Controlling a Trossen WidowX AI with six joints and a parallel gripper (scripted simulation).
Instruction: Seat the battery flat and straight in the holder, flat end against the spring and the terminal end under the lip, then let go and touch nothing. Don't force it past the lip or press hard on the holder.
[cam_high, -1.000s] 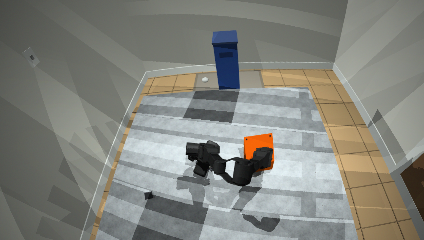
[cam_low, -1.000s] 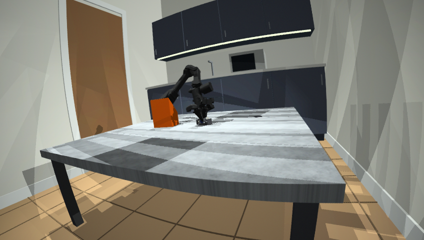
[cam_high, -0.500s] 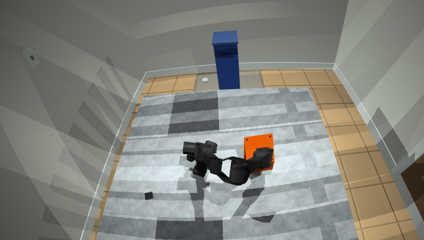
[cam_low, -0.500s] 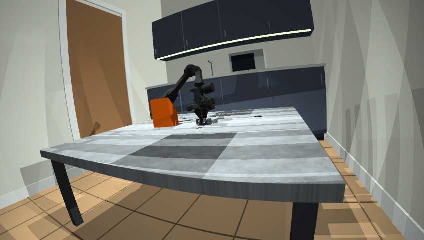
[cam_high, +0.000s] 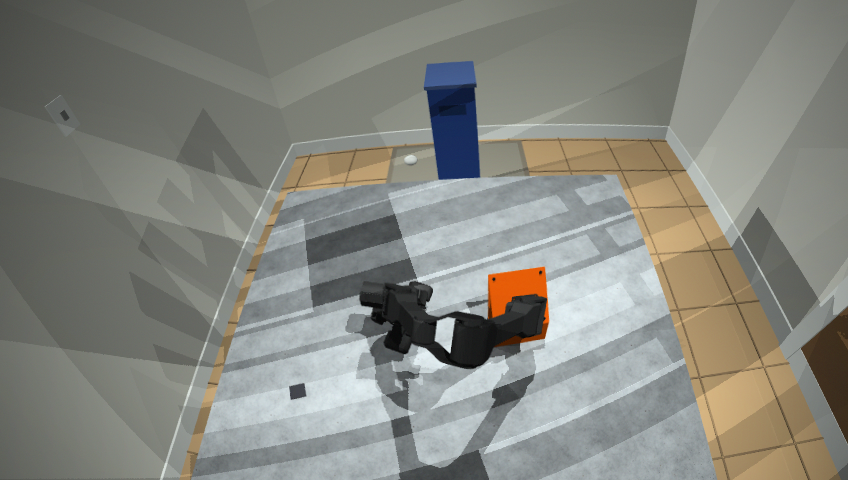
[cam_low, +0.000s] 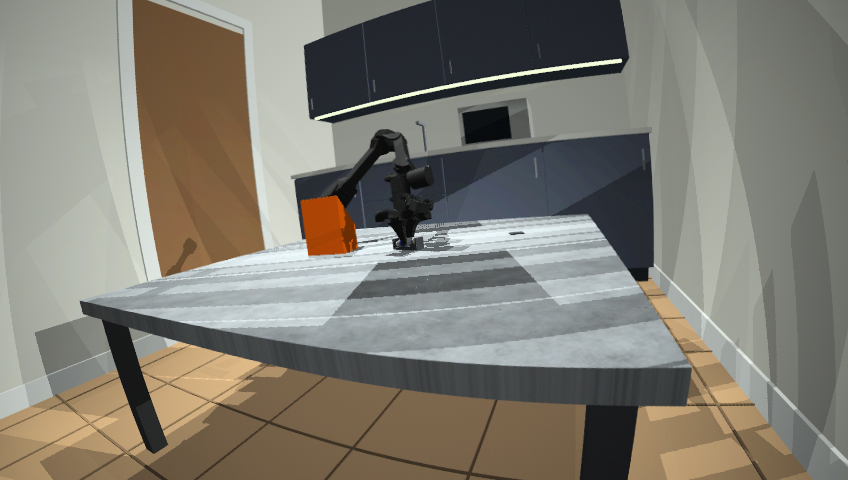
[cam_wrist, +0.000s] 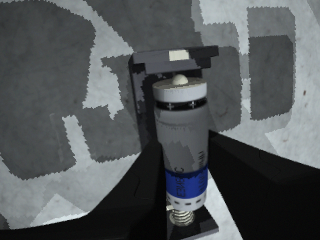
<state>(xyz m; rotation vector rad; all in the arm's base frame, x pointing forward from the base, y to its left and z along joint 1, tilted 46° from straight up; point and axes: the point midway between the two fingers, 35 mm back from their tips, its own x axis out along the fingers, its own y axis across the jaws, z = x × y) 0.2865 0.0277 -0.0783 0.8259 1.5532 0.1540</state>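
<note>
Now: gripper tip 10 mm below the battery.
</note>
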